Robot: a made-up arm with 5 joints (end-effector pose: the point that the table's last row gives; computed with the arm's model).
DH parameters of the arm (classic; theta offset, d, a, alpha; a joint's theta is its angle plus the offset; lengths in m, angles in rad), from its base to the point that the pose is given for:
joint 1: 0 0.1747 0 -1.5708
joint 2: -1.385 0 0.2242 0
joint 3: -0.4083 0 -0.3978 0
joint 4: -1.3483 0 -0.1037 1.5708
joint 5: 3.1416 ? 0 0
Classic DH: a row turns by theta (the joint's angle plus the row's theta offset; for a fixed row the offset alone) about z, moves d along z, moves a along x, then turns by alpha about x.
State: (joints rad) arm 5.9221 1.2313 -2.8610 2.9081 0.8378
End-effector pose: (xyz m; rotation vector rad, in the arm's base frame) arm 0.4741 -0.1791 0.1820 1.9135 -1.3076 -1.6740
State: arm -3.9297 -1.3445 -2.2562 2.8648 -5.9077
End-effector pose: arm 0.2047 -0.2058 0.5449 -1.3268 -2.0172 -0.1907
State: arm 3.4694 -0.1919 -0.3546 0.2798 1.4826
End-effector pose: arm -0.3884 -0.1321 0.0126 -1.6161 -2.4808 0.3124
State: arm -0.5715 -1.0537 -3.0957 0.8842 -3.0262
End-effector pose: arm -0.5595 0.3598 0.5711 -0.0420 -0.1174 -0.4555
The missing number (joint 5, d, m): 0.1324
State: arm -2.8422 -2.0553 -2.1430 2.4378 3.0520
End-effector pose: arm 0.4632 0.1430 0.3499 1.8684 0.3680 -2.2921
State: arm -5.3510 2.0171 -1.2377 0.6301 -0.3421
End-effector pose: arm -0.0855 -0.1151 -0.4191 1.7224 1.2748 -1.7436
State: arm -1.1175 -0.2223 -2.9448 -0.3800 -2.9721
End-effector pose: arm -0.1109 0.2278 0.8651 -0.2526 -0.3367 -0.9346
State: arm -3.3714 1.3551 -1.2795 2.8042 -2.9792
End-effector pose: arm -0.1440 0.0337 -0.1111 0.3939 -0.0782 3.0484
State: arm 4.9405 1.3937 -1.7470 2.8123 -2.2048
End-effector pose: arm 0.0626 -0.2696 -0.1236 -0.6243 -0.2871 -0.3899
